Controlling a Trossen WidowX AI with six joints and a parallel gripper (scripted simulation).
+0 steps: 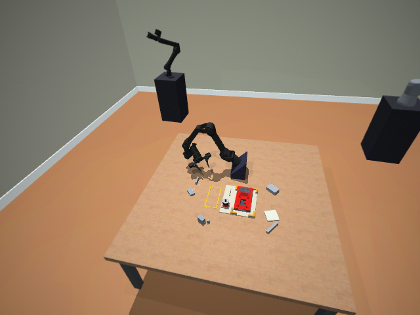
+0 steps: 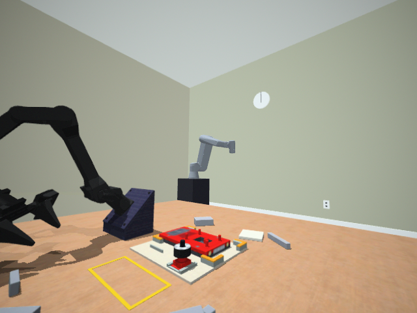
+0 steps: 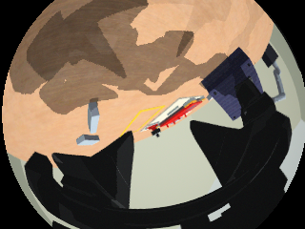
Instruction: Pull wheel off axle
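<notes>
Now: gripper tip 24 cm short of the black wheel, 21 cm to the right of it and 3 cm above it. The rest, counted from my gripper tip: dark axle: 24 cm ahead, 21 cm to the left, 3 cm below; then cream tile: 52 cm to the left, 25 cm ahead, 6 cm below; then base plate: 31 cm to the left, 18 cm ahead, 6 cm below.
</notes>
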